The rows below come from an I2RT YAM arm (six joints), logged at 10 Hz.
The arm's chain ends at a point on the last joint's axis. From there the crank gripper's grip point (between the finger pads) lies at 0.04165 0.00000 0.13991 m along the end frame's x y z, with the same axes.
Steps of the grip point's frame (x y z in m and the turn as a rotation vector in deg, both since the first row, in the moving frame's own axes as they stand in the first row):
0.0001 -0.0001 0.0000 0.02 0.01 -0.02
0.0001 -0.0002 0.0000 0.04 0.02 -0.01
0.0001 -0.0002 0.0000 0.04 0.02 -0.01
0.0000 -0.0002 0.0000 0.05 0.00 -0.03
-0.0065 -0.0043 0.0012 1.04 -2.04 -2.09
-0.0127 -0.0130 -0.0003 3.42 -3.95 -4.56
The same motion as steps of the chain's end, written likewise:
0.0001 0.0000 0.0000 0.02 0.01 -0.02
0.0001 -0.0001 0.0000 0.04 0.02 -0.01
0.0001 -0.0001 0.0000 0.04 0.02 -0.01
0.0000 -0.0001 0.0000 0.05 0.00 -0.03
-0.0014 -0.0003 -0.0002 1.04 -2.04 -2.09
-0.0025 -0.0017 -0.0025 3.42 -3.95 -4.56

